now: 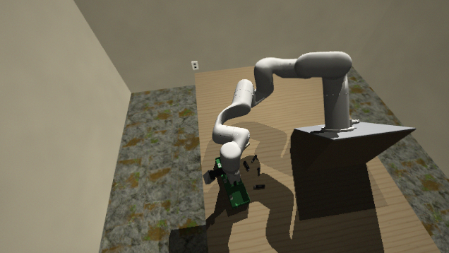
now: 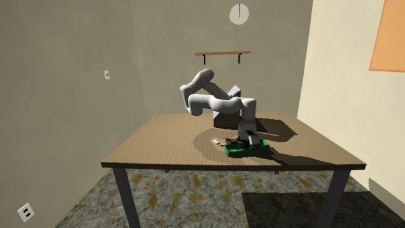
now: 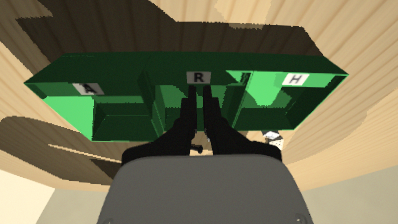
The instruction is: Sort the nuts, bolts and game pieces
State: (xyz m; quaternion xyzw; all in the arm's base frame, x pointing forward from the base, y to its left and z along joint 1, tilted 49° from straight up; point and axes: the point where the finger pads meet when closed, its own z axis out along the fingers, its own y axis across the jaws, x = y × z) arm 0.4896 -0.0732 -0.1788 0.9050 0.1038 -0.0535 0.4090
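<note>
The green bin is 1 cm below my hand. Also, from my hand: dark bolt 15 cm behind, 3 cm to the right, 3 cm below; then small nut 7 cm behind, 14 cm to the right, 3 cm below; then white game piece 11 cm behind, 18 cm to the right, 3 cm below.
</note>
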